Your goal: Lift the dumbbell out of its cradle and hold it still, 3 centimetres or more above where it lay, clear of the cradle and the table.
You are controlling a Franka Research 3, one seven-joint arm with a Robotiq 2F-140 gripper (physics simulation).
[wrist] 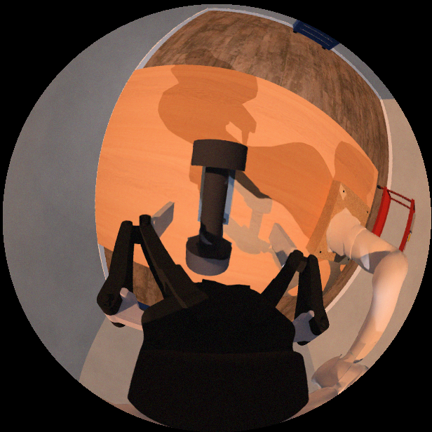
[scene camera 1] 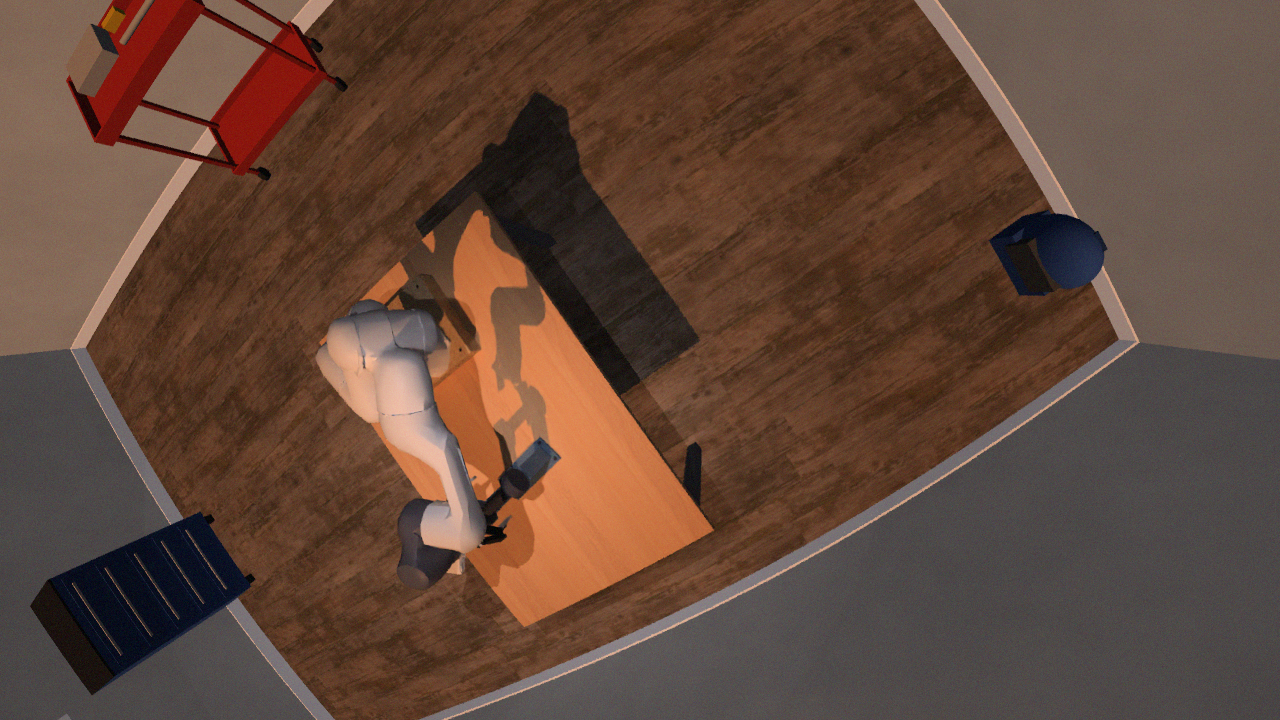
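A dark dumbbell (scene camera 1: 513, 483) (wrist: 213, 205) has two thick round heads joined by a handle. In the wrist view it runs nearly upright through the picture, and the light-blue cradle (scene camera 1: 534, 460) (wrist: 229, 200) shows along both sides of the handle, behind it. In the scene view the arm partly hides the dumbbell. My gripper (scene camera 1: 497, 528) (wrist: 223, 221) is open and empty. In the wrist view its fingers stand wide to the left and right of the dumbbell's nearer head and lower handle, apart from both. The height between fingertips and handle is hard to tell.
The wooden table (scene camera 1: 617, 510) (wrist: 135, 125) carries the cradle and the arm's base plate (wrist: 325, 220). A red cart (scene camera 1: 268, 98) and a blue cabinet (scene camera 1: 147, 595) stand away from the table. A blue rounded object (scene camera 1: 1065, 252) is by the far wall.
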